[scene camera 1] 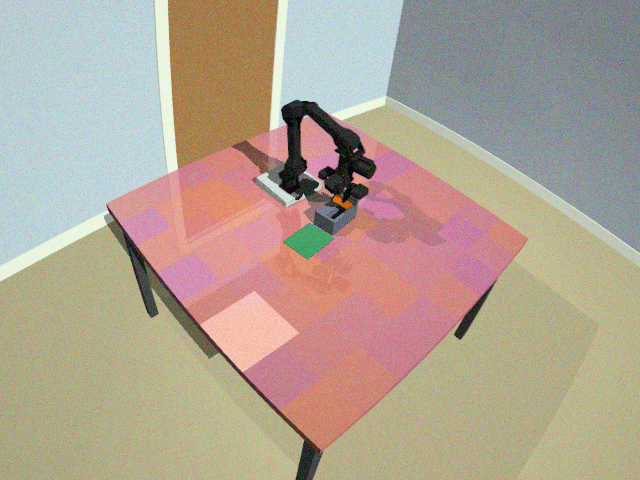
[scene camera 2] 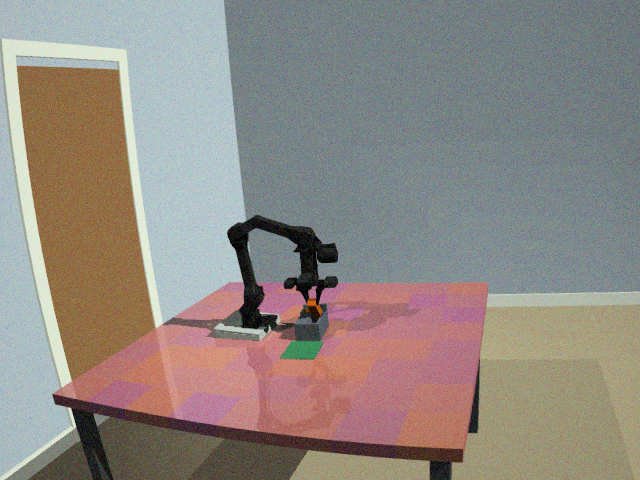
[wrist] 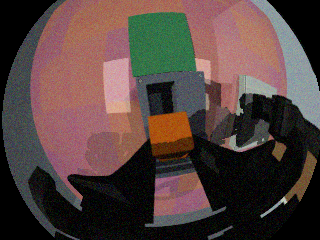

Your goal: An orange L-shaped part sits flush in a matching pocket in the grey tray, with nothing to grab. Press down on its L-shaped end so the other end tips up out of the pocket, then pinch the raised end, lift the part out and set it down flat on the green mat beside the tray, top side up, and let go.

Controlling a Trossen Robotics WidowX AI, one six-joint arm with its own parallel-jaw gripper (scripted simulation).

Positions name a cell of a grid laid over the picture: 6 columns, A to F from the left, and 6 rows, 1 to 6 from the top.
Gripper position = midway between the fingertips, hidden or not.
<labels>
The gripper shows in scene camera 1 (D3), in scene camera 2 (C4) and in the wrist view (D4).
</labels>
